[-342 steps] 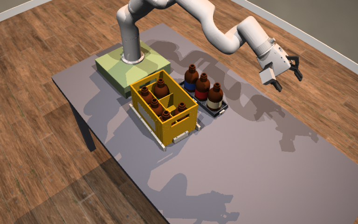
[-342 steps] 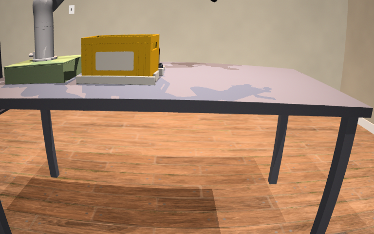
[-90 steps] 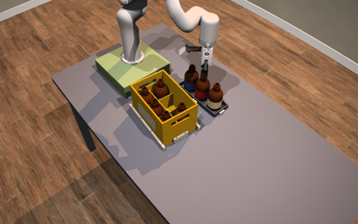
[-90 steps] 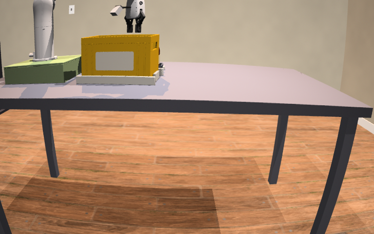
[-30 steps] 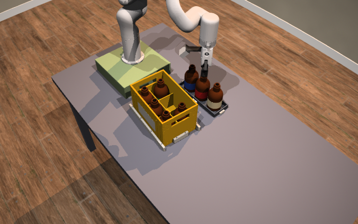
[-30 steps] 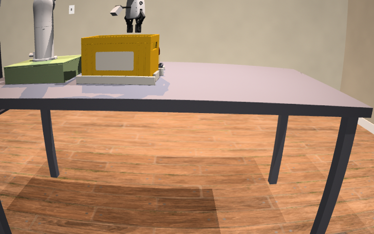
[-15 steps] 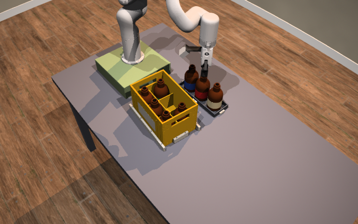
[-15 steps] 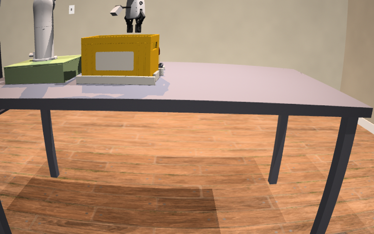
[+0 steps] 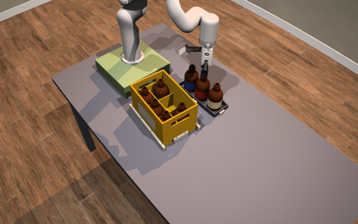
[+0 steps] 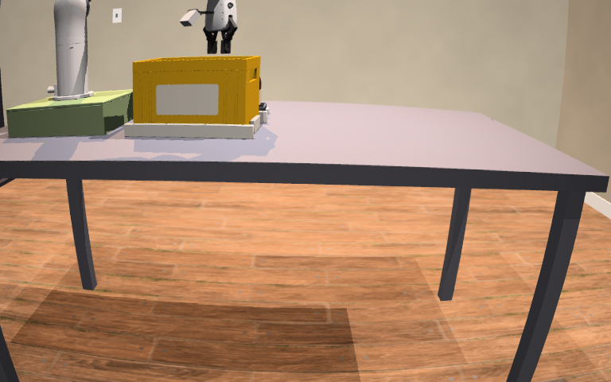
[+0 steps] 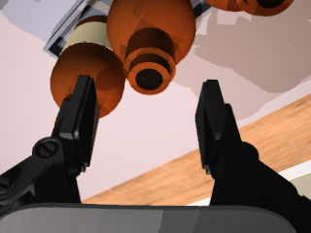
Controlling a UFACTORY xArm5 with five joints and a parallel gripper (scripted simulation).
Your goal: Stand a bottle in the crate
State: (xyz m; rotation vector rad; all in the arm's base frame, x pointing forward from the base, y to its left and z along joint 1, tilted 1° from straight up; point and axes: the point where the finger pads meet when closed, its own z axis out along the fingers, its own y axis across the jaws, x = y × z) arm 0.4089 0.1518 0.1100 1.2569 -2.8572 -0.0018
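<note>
My gripper is now 180 mm above the dark tray. Round my hand: yellow crate 240 mm to the right, 110 mm below.
</note>
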